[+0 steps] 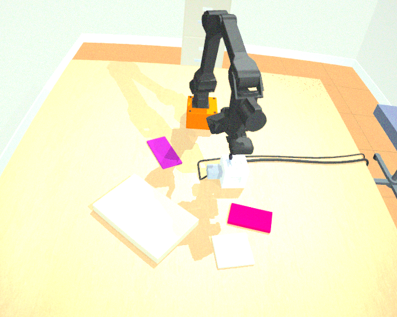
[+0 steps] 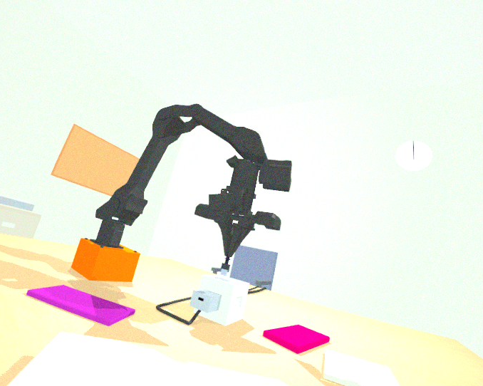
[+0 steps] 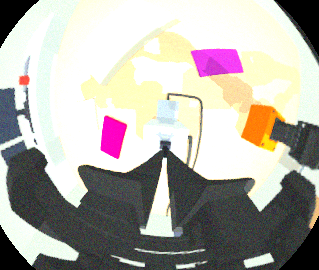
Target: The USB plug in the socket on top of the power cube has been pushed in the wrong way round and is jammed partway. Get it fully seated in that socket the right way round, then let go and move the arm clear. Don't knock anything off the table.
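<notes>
Right now my gripper tip is 20 mm above the dark USB plug. Also, from my gripper tip: white square pad 270 mm ahead, 120 mm below; purple flat slab 110 mm behind, 210 mm to the right, 120 mm below; magenta slab 160 mm ahead, 60 mm to the left, 120 mm below.
</notes>
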